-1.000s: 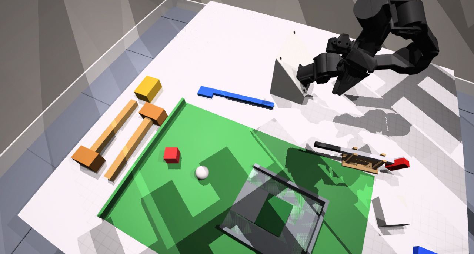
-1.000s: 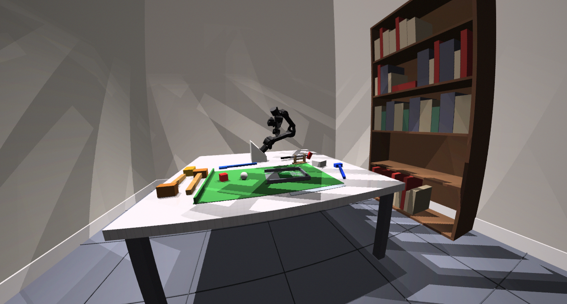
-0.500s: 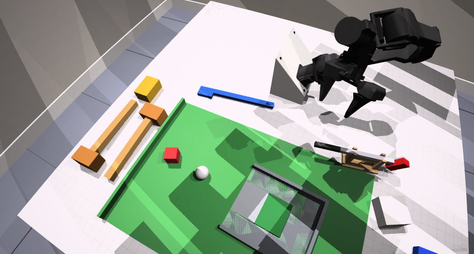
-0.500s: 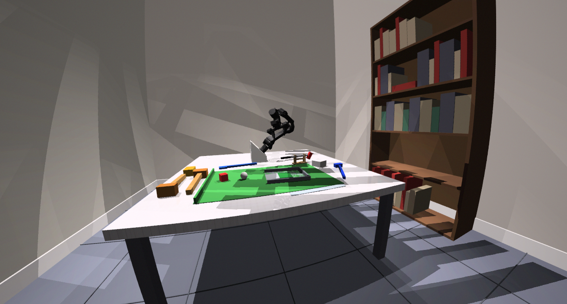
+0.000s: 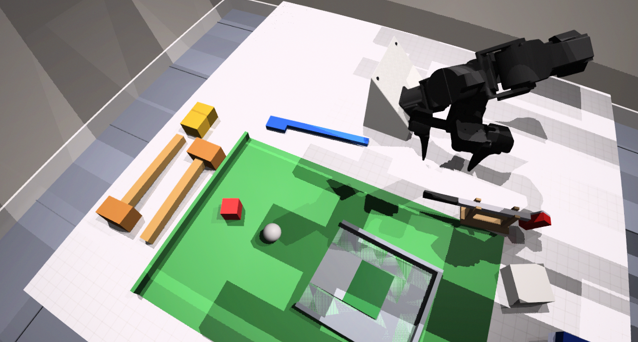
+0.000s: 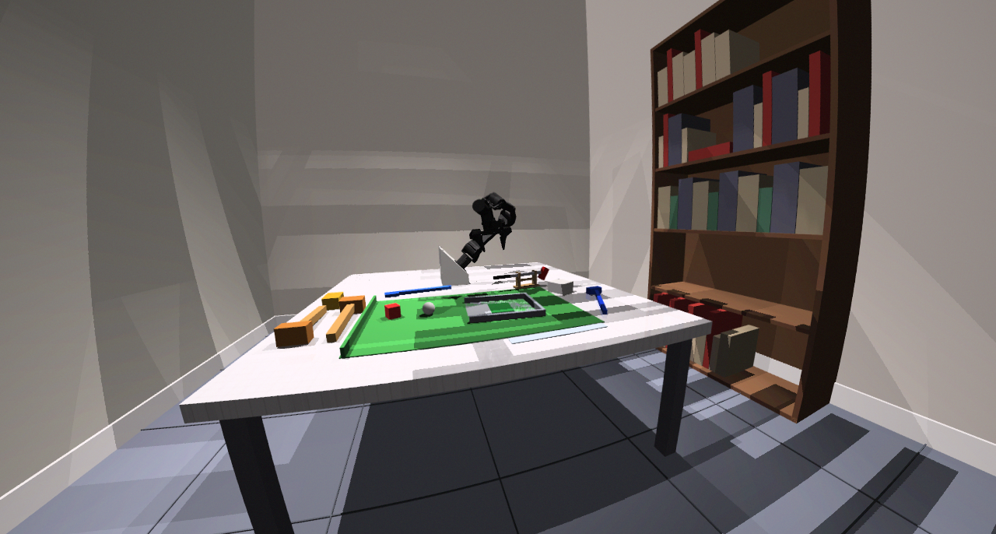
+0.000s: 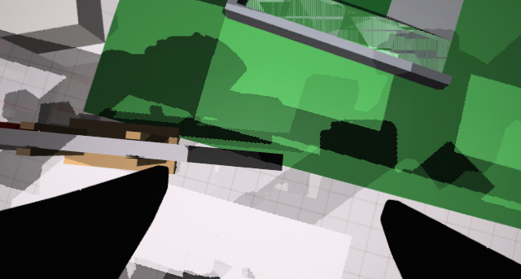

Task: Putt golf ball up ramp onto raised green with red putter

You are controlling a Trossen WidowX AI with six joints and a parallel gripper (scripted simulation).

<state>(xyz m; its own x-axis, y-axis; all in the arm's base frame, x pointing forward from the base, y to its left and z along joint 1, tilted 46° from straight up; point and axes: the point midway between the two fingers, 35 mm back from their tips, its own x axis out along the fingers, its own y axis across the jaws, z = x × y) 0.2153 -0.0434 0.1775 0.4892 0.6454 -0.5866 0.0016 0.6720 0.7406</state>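
My gripper tip is now 16 cm to the right of the wooden stand and 15 cm above it. From my gripper tip the other things lie so: red cube: 44 cm to the right, 17 cm ahead, 16 cm below; then yellow block: 67 cm to the right, 16 cm below, 6 cm behind; then white golf ball: 32 cm to the right, 20 cm ahead, 16 cm below.
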